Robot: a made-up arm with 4 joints. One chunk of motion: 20 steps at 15 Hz.
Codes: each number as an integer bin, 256 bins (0 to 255) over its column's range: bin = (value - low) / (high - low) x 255, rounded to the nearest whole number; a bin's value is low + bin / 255 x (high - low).
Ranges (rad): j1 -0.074..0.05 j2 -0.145..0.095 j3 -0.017..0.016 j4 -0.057..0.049
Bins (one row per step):
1: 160 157 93 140
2: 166 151 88 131
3: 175 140 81 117
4: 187 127 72 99
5: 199 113 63 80
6: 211 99 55 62
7: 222 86 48 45
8: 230 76 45 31
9: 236 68 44 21
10: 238 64 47 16
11: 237 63 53 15
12: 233 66 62 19
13: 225 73 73 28
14: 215 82 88 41
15: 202 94 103 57
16: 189 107 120 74
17: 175 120 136 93
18: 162 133 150 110
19: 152 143 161 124
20: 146 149 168 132
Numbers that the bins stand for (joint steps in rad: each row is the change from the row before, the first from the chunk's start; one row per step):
1: 0.00380 0.00276 -0.00496 0.00120
2: 0.00672 -0.00288 -0.00561 -0.00255
3: 0.01110 -0.01324 -0.00652 -0.00836
4: 0.01693 -0.02547 -0.00768 -0.01585
5: 0.02277 -0.03865 -0.00885 -0.02375
6: 0.02860 -0.05182 -0.00988 -0.03123
7: 0.03395 -0.06406 -0.01079 -0.03829
8: 0.03784 -0.07347 -0.01118 -0.04411
9: 0.04076 -0.08100 -0.01131 -0.04827
10: 0.04173 -0.08476 -0.01092 -0.05035
11: 0.04125 -0.08571 -0.01014 -0.05076
12: 0.03930 -0.08288 -0.00898 -0.04910
13: 0.03541 -0.07629 -0.00755 -0.04536
14: 0.03055 -0.06782 -0.00561 -0.03996
15: 0.02423 -0.05653 -0.00367 -0.03331
16: 0.01791 -0.04429 -0.00147 -0.02624
17: 0.01110 -0.03206 0.00060 -0.01834
18: 0.00478 -0.01982 0.00241 -0.01127
19: -0.00009 -0.01041 0.00384 -0.00545
20: -0.00300 -0.00476 0.00474 -0.00213

